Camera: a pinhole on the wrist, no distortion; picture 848 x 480 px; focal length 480.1 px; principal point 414.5 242.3 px. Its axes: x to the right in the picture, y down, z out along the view. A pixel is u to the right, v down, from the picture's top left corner.
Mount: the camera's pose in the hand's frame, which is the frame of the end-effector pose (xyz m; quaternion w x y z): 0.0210 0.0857 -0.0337 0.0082 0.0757 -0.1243 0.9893
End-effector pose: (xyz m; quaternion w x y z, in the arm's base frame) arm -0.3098 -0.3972 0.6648 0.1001 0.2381 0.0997 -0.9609
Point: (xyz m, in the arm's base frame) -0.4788 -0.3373 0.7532
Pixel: outside the picture
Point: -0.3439 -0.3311 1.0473
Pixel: 719 400
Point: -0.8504 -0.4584 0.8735
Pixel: 167 290
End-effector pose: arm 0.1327 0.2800 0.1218 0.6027 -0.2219 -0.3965 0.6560
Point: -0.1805 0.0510 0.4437
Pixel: 605 268
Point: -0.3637 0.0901 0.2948
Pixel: 575 46
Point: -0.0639 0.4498 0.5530
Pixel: 224 421
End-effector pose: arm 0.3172 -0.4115 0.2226 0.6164 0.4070 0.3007 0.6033
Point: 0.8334 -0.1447 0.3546
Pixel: 232 326
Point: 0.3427 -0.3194 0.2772
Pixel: 64 425
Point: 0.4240 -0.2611 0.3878
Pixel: 112 133
